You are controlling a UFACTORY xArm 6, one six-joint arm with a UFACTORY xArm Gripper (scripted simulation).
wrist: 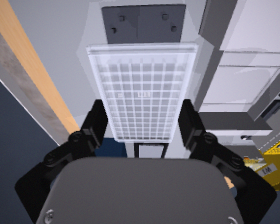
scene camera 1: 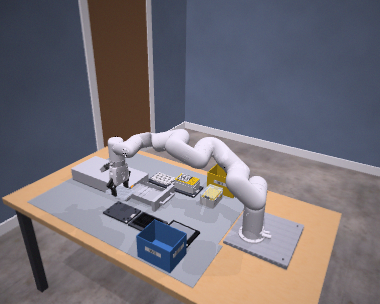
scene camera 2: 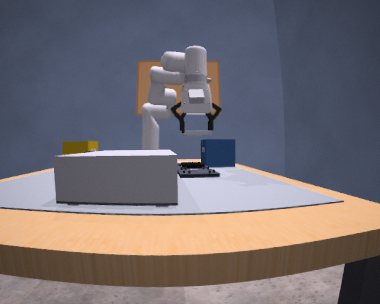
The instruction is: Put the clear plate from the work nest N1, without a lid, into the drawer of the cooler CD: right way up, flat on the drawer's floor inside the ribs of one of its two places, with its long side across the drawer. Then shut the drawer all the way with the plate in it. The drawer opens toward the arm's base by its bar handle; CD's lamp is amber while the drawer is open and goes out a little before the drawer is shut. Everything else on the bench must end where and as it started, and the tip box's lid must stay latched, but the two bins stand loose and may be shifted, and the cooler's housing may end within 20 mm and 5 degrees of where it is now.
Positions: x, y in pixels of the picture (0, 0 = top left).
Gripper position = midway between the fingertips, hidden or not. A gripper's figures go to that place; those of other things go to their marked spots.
Labels:
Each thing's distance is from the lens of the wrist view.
my gripper point(wrist: 142, 108): 0.13 m
clear plate point(wrist: 147, 110): 0.13 m
work nest N1 point(wrist: 135, 28): 0.23 m
The marked spots on the work nest N1 and the clear plate are 0.14 m apart.

